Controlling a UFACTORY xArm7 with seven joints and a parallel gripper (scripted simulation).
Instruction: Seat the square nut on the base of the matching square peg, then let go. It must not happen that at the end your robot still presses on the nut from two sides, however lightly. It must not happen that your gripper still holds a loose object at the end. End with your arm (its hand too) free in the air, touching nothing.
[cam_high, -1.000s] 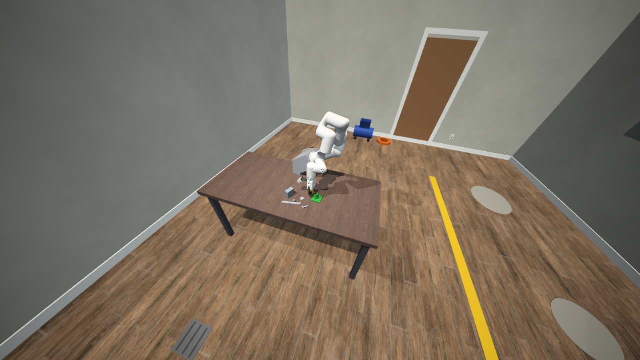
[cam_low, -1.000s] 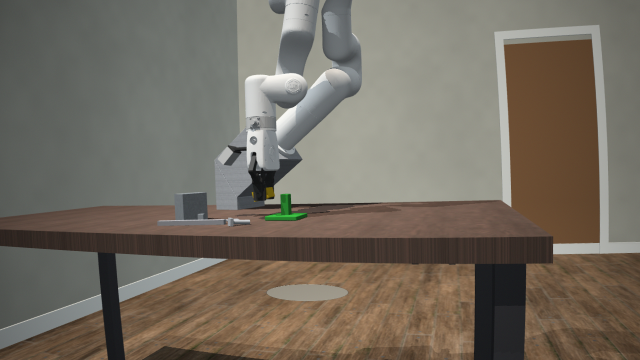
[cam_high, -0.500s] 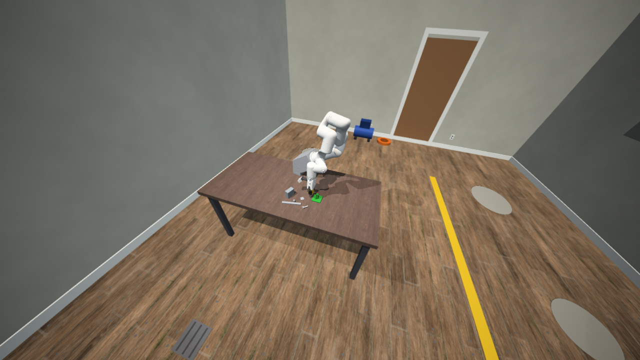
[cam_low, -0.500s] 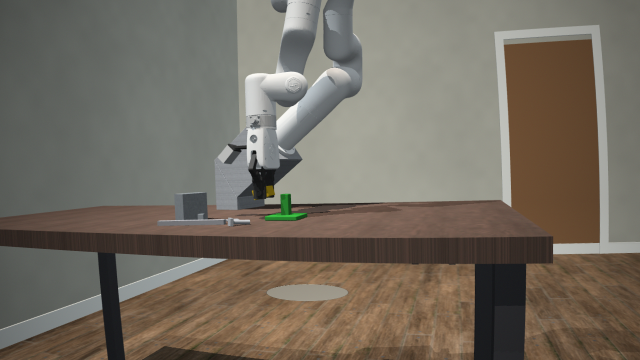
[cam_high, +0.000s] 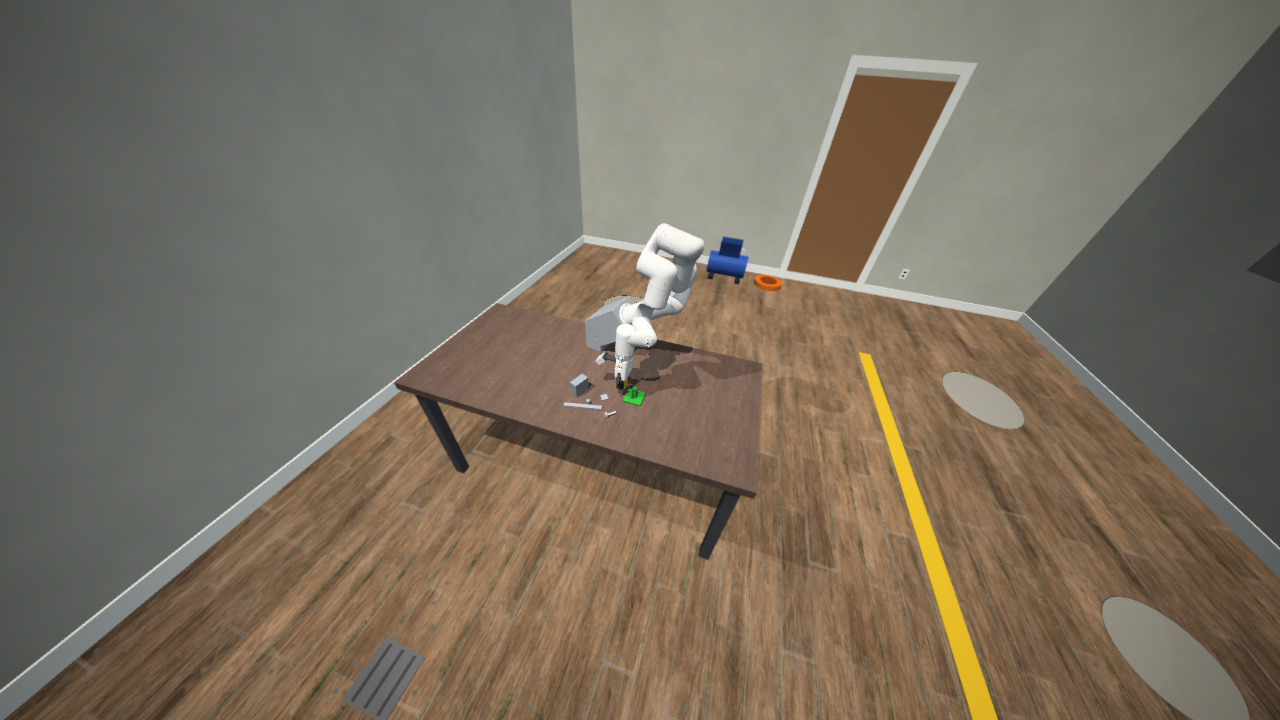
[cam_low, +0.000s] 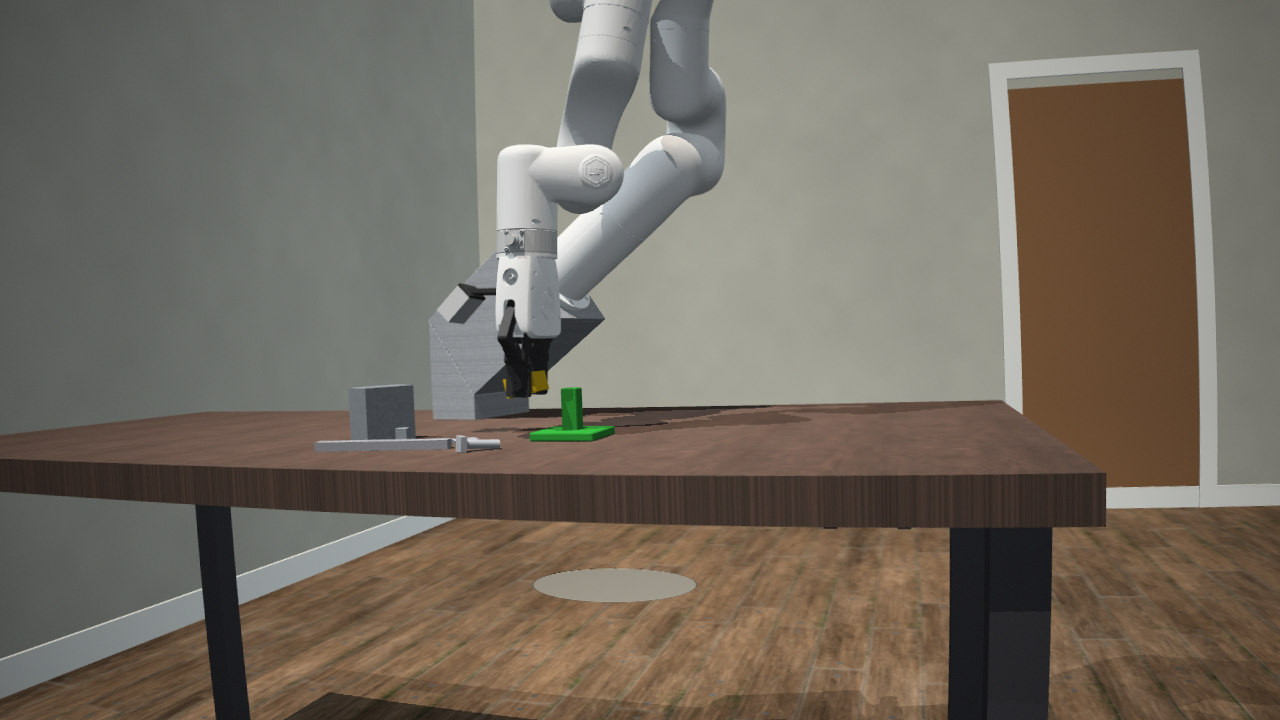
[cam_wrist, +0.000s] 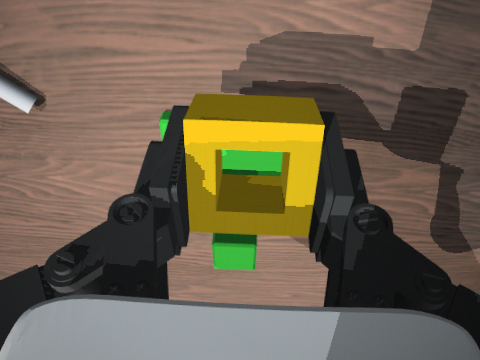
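My hand is 5 cm short of the small grey square tile, 6 cm to the left of it and 7 cm above it. Also, from my hand: grey bolt (14 cm ahead, 6 cm below); grey block (7 cm ahead, 17 cm to the right, 4 cm below); flat grey bar (14 cm ahead, 11 cm to the right, 7 cm below).
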